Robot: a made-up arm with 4 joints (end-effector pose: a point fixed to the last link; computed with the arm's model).
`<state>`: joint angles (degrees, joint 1 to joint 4).
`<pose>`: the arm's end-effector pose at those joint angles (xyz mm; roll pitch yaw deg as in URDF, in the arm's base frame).
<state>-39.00 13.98 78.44 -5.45</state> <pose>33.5 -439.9 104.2 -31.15 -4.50 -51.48</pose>
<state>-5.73 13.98 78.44 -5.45</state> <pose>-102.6 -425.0 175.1 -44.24 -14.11 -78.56</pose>
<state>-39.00 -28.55 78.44 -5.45</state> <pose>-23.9 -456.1 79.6 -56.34 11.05 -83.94</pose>
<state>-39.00 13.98 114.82 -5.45</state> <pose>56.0 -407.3 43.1 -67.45 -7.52 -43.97</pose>
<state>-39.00 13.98 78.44 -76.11</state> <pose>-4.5 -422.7 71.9 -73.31 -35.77 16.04</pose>
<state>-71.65 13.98 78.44 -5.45</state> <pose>161.3 -372.5 59.3 -15.53 -1.99 -23.70</pose>
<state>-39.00 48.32 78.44 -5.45</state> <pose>55.6 -407.5 139.0 -18.19 -24.91 -30.01</pose>
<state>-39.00 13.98 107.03 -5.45</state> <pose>53.6 -411.9 58.1 -59.63 -7.28 -45.72</pose>
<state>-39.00 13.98 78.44 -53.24</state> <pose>7.9 -421.4 84.9 -54.18 -31.11 -10.37</pose>
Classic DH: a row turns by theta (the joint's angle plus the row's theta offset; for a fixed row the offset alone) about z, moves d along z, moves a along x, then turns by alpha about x. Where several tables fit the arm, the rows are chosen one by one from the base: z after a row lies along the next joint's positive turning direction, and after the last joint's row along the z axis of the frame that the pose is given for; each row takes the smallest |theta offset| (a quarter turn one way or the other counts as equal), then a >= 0, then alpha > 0; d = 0 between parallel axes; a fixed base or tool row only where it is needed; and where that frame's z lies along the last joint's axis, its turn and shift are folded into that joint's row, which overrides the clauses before.
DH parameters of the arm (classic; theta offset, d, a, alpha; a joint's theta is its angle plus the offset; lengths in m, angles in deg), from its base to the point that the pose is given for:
base (fixed): 61.49 0.0029 -0.1536 -150.74
joint 1: -38.8 0.0049 -0.1134 137.42
joint 2: 89.48 0.2178 0.1236 108.95
joint 3: -85.25 -0.1128 -0.0706 113.87
joint 4: -82.76 -0.004 -0.0061 104.26
tool (fixed): 11.26 0.0466 0 0

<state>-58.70 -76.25 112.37 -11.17</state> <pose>-22.7 -393.2 -4.1 -119.38 25.55 -96.15</pose>
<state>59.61 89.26 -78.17 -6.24</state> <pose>-285.8 -346.3 339.4 79.71 -22.70 -49.90</pose>
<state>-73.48 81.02 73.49 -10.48</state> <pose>141.0 -330.8 138.6 15.33 -58.23 1.55</pose>
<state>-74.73 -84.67 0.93 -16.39</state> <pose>-21.0 -464.3 136.4 -24.28 17.31 -109.54</pose>
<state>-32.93 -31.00 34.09 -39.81</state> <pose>-114.0 -453.0 145.8 -24.47 -13.50 -80.45</pose>
